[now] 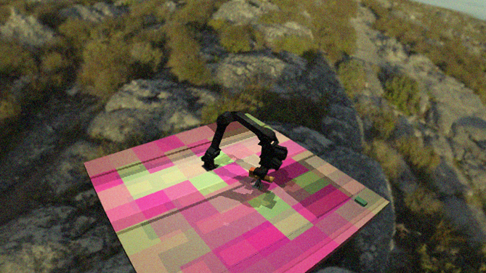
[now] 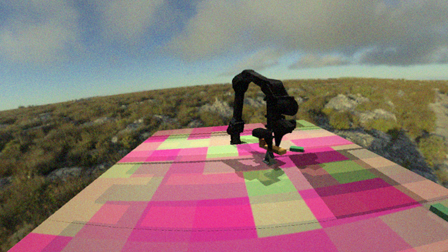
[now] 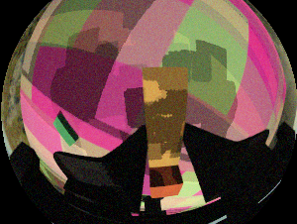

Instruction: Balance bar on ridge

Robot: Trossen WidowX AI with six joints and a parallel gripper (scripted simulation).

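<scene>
Right now my gripper tip is 30 mm past the bar, 20 mm to the left of it and 10 mm below it. The rest, counted from my gripper tip: dark ridge 20 mm behind, 10 mm to the right, 40 mm below.
</scene>
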